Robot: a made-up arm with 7 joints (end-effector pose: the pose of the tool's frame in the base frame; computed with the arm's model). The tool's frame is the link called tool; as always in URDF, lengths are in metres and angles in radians. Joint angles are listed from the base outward.
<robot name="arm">
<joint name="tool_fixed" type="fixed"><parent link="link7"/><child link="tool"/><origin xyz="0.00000 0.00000 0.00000" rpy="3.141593 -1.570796 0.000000"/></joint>
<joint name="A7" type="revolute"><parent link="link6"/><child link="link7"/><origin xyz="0.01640 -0.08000 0.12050" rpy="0.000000 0.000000 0.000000"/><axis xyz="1 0 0"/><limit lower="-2.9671" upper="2.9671"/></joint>
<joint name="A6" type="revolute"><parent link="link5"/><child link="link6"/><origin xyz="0.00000 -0.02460 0.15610" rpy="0.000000 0.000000 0.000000"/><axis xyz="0 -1 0"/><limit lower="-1.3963" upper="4.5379"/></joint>
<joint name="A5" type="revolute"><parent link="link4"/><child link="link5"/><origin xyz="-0.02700 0.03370 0.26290" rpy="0.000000 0.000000 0.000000"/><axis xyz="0 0 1"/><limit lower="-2.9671" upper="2.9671"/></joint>
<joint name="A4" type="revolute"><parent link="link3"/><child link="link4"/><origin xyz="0.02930 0.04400 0.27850" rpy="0.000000 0.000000 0.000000"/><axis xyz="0 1 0"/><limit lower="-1.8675" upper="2.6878"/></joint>
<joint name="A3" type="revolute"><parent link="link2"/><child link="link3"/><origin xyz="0.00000 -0.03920 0.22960" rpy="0.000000 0.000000 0.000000"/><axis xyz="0 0 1"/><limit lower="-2.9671" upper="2.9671"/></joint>
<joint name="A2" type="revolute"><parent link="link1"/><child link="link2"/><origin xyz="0.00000 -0.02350 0.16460" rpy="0.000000 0.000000 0.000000"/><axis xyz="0 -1 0"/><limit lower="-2.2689" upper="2.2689"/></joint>
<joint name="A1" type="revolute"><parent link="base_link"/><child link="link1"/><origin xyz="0.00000 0.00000 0.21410" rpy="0.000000 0.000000 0.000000"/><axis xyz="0 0 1"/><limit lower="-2.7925" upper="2.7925"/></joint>
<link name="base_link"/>
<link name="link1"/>
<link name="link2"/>
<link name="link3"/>
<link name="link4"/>
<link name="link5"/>
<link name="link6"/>
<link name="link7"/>
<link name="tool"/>
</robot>
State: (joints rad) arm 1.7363 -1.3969 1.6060 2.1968 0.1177 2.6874 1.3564
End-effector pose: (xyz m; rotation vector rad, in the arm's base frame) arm -0.3331 0.3359 0.4239 -1.9501 0.0258 1.8691
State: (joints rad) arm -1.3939 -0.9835 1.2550 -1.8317 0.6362 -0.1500 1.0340
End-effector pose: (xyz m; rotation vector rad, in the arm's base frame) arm -0.4830 -0.3547 0.7586 -0.0508 0.4798 -2.2832
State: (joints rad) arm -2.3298 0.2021 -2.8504 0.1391 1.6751 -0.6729 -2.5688
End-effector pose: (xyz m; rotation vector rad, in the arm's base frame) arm 0.0085 0.4145 1.3334 2.0854 -1.2691 -1.2654
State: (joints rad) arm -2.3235 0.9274 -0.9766 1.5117 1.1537 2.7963 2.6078
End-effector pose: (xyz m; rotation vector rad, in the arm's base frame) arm -0.0698 0.4456 0.8099 0.0074 -2.3268 -1.9121
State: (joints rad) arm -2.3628 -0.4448 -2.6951 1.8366 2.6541 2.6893 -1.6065
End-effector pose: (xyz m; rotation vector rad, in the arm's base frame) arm -0.1893 0.2676 0.7873 -2.5071 0.2607 -1.0452
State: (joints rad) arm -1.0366 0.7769 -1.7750 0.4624 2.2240 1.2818 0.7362
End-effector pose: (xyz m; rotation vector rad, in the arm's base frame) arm -0.6757 0.3267 0.9881 0.7367 -0.5883 -2.6690
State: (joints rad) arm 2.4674 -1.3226 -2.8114 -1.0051 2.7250 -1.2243 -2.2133
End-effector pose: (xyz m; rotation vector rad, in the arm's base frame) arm -0.5014 0.5847 0.1099 -1.2735 0.9039 -2.1314
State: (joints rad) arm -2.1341 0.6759 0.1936 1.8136 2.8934 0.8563 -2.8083
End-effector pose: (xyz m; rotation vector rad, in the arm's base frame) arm 0.0713 -0.2450 0.9131 0.4950 -0.2767 1.2804
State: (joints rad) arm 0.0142 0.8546 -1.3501 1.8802 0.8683 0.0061 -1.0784
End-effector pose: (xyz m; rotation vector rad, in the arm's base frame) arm -0.1165 -0.5710 0.6678 -1.7237 0.1363 -1.7591
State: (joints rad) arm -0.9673 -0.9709 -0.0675 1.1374 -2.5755 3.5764 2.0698
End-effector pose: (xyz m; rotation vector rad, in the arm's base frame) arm 0.4856 -0.5875 0.5760 -2.0591 -0.0042 0.0174
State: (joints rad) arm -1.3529 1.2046 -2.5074 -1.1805 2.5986 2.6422 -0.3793
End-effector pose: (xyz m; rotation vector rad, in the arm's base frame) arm -0.1514 0.5504 0.8816 -0.8175 1.2568 1.1970
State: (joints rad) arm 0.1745 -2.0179 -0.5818 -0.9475 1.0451 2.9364 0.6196
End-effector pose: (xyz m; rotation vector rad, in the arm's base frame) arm 0.7048 0.1597 0.2171 0.1656 0.5311 -1.6706
